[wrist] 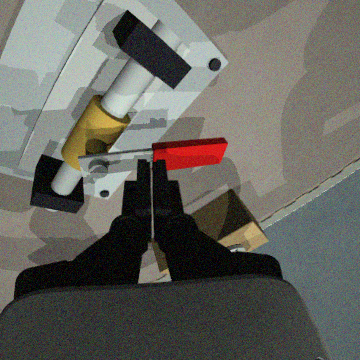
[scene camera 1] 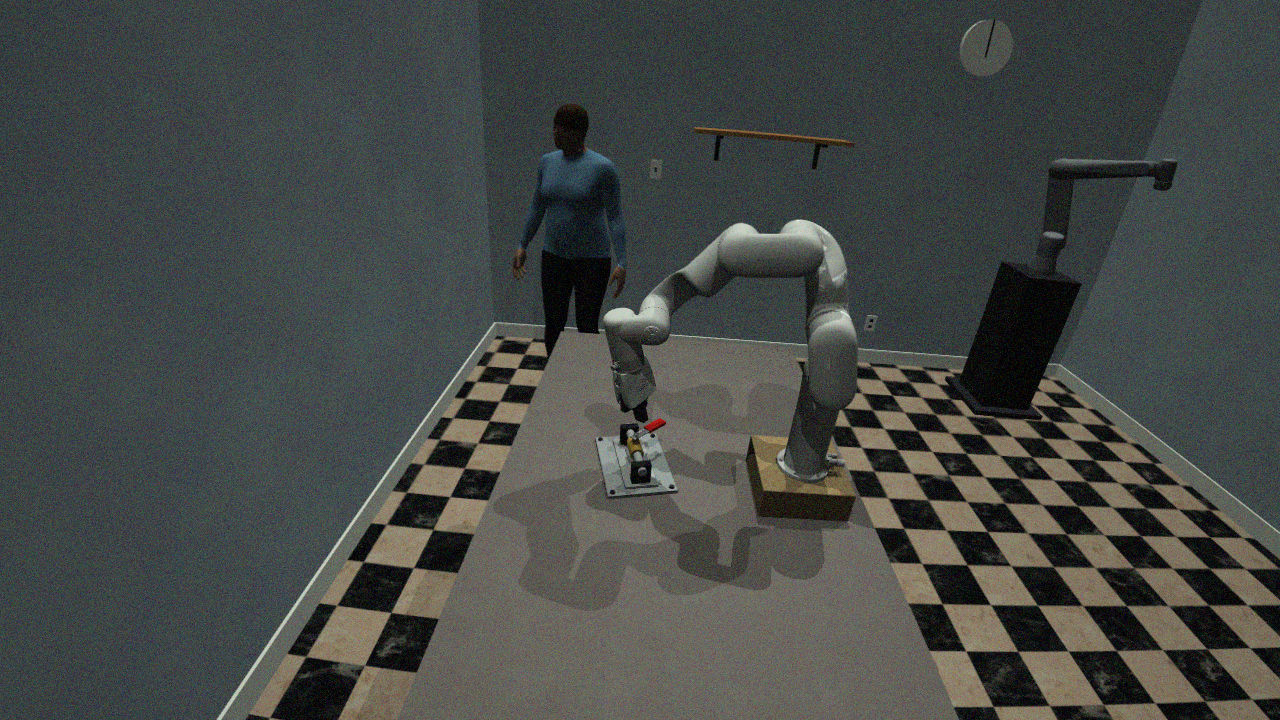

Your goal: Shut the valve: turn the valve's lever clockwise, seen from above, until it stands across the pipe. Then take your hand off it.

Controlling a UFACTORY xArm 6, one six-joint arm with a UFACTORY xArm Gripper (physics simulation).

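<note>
The valve's yellow body (scene camera 1: pixel 634 446) (wrist: pixel 92 131) sits on a white pipe (wrist: pixel 127 90) between two black blocks, on a light plate (scene camera 1: pixel 613 479) (wrist: pixel 192 52). Its lever has a grey metal arm (wrist: pixel 125 156) and a red grip (scene camera 1: pixel 656 425) (wrist: pixel 192 153). The lever stands at a slant to the pipe, neither along it nor squarely across; in the scene view the grip points back and right. My gripper (scene camera 1: pixel 640 416) (wrist: pixel 150 177) is shut and empty. Its tips are at the lever's back side, near where arm and grip meet in the wrist view. Whether they touch it cannot be told.
My arm's wooden base block (scene camera 1: pixel 801 503) (wrist: pixel 244 241) stands on the table (scene camera 1: pixel 680 626) to the right of the plate. A person in a blue top (scene camera 1: pixel 575 201) stands behind the table's far left. Another arm on a dark pedestal (scene camera 1: pixel 1015 335) stands far right.
</note>
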